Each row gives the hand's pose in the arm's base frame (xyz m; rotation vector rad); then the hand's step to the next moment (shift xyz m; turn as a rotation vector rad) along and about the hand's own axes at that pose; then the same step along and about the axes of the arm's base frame.
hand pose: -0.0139 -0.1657 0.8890 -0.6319 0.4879 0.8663
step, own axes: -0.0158 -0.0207 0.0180 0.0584 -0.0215 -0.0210
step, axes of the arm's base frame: 0.0106 -0.0064 0.0292 0.0474 0.0068 -0.0450
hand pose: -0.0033 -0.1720 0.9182 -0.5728 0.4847 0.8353
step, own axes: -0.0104 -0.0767 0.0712 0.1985 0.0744 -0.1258
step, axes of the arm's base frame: 0.0674 -0.0013 0.0808 0.0342 0.0677 -0.2346
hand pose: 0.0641 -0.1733 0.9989 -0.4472 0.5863 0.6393
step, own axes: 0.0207 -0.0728 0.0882 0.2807 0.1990 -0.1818
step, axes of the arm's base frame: 0.0941 0.0051 0.0681 -0.0153 0.1610 -0.3540
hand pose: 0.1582 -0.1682 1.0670 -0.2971 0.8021 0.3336
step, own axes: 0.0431 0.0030 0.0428 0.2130 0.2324 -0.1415
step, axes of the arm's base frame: 0.0545 0.0267 -0.0041 -0.0464 0.1946 -0.2817
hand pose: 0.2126 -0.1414 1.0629 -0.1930 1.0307 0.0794
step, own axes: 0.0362 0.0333 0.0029 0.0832 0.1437 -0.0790
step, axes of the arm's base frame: 0.0158 0.0323 -0.0337 -0.0464 0.1232 -0.1283
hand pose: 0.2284 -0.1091 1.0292 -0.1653 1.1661 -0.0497
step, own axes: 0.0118 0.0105 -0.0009 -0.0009 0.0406 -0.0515
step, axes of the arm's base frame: 0.0033 0.0088 -0.0127 -0.0495 0.0348 -0.0252
